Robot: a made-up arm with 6 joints. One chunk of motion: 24 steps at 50 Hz.
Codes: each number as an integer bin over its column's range. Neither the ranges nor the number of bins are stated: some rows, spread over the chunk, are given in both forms.
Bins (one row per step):
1: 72 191 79 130 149 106
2: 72 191 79 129 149 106
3: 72 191 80 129 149 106
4: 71 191 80 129 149 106
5: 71 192 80 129 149 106
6: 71 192 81 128 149 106
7: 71 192 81 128 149 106
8: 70 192 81 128 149 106
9: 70 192 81 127 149 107
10: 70 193 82 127 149 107
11: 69 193 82 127 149 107
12: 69 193 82 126 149 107
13: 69 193 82 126 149 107
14: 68 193 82 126 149 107
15: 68 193 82 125 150 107
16: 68 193 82 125 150 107
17: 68 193 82 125 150 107
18: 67 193 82 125 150 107
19: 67 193 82 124 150 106
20: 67 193 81 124 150 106
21: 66 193 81 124 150 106
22: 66 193 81 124 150 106
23: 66 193 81 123 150 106
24: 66 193 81 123 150 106
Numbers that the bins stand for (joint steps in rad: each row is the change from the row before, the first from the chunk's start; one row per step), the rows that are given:
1: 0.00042 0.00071 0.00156 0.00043 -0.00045 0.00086
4: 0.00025 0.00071 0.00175 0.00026 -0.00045 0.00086
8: 0.00008 0.00088 0.00193 0.00009 -0.00045 0.00086
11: -0.00009 0.00106 0.00211 -0.00009 -0.00045 0.00108
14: -0.00027 0.00106 0.00211 -0.00026 -0.00045 0.00108
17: -0.00027 0.00106 0.00211 -0.00043 -0.00024 0.00108
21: -0.00061 0.00106 0.00193 -0.00060 -0.00024 0.00086
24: -0.00061 0.00106 0.00193 -0.00078 -0.00024 0.00086
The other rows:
2: 0.00042 0.00071 0.00156 0.00026 -0.00045 0.00086
3: 0.00042 0.00071 0.00175 0.00026 -0.00045 0.00086
5: 0.00025 0.00088 0.00175 0.00026 -0.00045 0.00086
6: 0.00025 0.00088 0.00193 0.00009 -0.00045 0.00086
7: 0.00025 0.00088 0.00193 0.00009 -0.00045 0.00086
9: 0.00008 0.00088 0.00193 -0.00009 -0.00045 0.00108
10: 0.00008 0.00106 0.00211 -0.00009 -0.00045 0.00108
12: -0.00009 0.00106 0.00211 -0.00026 -0.00045 0.00108
13: -0.00009 0.00106 0.00211 -0.00026 -0.00045 0.00108
15: -0.00027 0.00106 0.00211 -0.00043 -0.00024 0.00108
16: -0.00027 0.00106 0.00211 -0.00043 -0.00024 0.00108
18: -0.00044 0.00106 0.00211 -0.00043 -0.00024 0.00108
19: -0.00044 0.00106 0.00211 -0.00060 -0.00024 0.00086
20: -0.00044 0.00106 0.00193 -0.00060 -0.00024 0.00086
22: -0.00061 0.00106 0.00193 -0.00060 -0.00024 0.00086
23: -0.00061 0.00106 0.00193 -0.00078 -0.00024 0.00086

